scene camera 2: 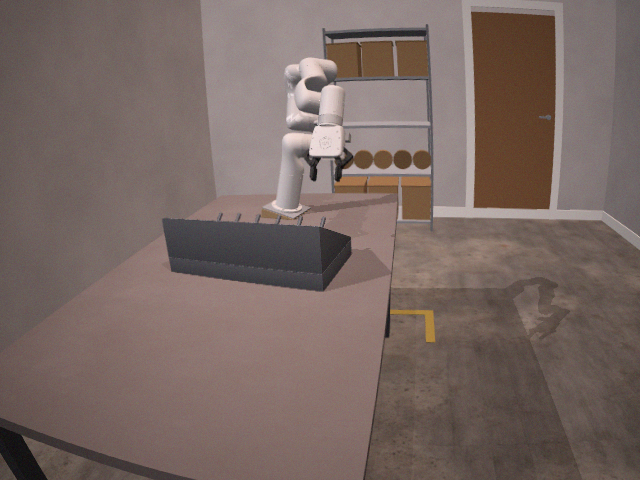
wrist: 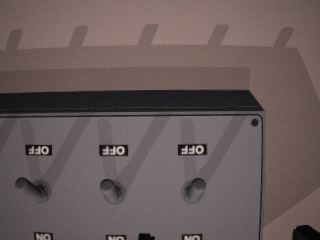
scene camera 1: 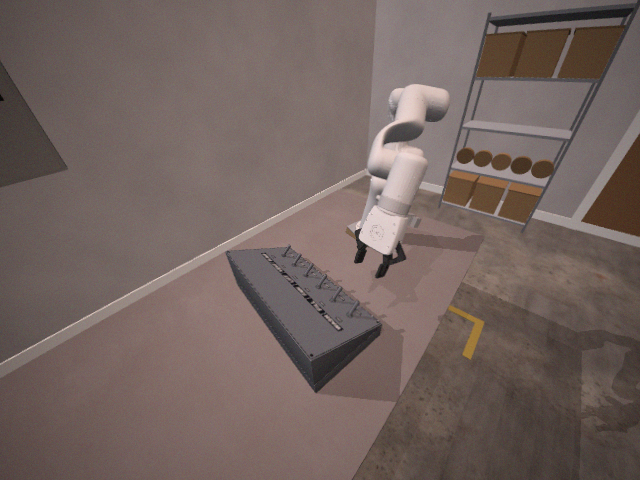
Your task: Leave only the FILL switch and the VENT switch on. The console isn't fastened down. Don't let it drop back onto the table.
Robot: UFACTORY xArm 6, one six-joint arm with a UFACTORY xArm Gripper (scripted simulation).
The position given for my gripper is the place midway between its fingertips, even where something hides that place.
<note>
I see my gripper (scene camera 1: 367,269) and a dark grey sloped console (scene camera 1: 314,325).
The dark grey sloped console shows as well in scene camera 2 (scene camera 2: 297,256) and in the wrist view (wrist: 162,148). My gripper shows as well in scene camera 2 (scene camera 2: 325,180).
</note>
